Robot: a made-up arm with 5 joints.
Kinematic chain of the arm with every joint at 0, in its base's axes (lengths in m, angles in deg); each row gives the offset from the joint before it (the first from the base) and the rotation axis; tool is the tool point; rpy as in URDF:
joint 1: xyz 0 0 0.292 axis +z
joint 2: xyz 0 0 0 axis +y
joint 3: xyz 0.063 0 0.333 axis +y
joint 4: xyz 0.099 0 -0.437 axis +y
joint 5: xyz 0.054 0 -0.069 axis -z
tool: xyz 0 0 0 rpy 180 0 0
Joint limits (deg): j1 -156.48..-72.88 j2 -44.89..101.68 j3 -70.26..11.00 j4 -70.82..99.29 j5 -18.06..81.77
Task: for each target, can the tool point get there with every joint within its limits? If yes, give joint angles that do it. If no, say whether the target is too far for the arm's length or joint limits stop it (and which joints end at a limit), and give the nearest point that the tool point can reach.
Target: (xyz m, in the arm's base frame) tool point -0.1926 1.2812 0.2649
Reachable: no: too far | nearest point -0.0329 0.2188 0.1968 | short by 1.076 m
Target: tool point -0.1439 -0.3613 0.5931
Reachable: yes | joints -111.72 -24.02 -39.00 -57.12 50.02
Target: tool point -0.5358 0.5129 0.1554
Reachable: no: joint limits stop it (at a limit: joint 1, joint 2) | nearest point -0.0654 0.2125 0.1587 | short by 0.558 m
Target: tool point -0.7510 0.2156 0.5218
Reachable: no: joint limits stop it (at a limit: joint 1) | nearest point -0.5525 -0.2405 0.5218 | short by 0.497 m
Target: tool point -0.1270 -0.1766 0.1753
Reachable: yes | joints -125.73 -18.41 -4.29 58.80 72.29
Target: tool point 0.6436 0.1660 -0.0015
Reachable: no: joint limits stop it (at a limit: joint 1, joint 2) | nearest point 0.1970 0.0857 0.0734 | short by 0.460 m
